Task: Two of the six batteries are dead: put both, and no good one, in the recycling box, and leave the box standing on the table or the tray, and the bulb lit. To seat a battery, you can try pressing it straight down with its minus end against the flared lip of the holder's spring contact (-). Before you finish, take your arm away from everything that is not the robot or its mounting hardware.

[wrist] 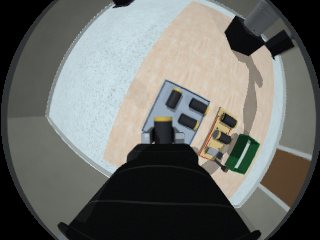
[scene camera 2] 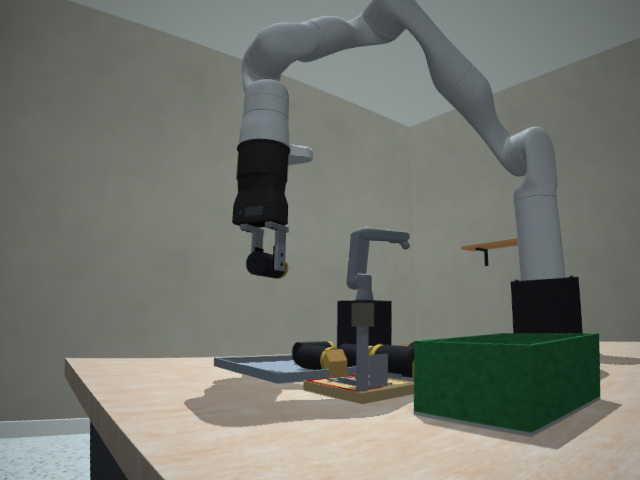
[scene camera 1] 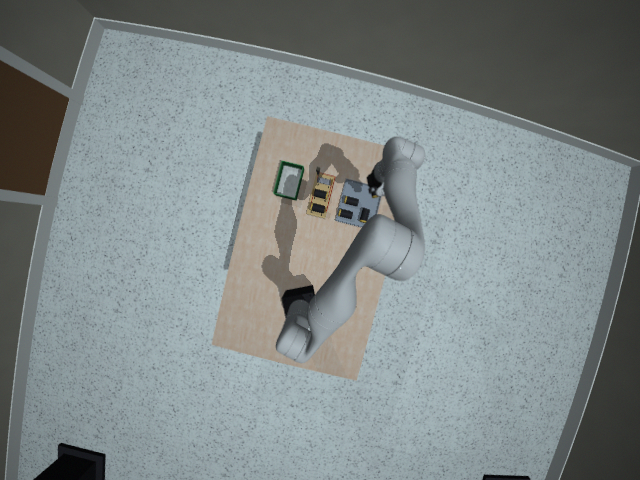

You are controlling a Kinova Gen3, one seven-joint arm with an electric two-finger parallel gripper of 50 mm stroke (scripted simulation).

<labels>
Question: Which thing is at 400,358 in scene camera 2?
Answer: A battery.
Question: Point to a green recycling box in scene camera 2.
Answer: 513,387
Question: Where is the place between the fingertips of my gripper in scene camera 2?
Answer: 267,271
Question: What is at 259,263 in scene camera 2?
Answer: A battery.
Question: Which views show the grey tray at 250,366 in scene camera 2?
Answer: The wrist view, scene camera 2 and scene camera 1: all of them.
</labels>
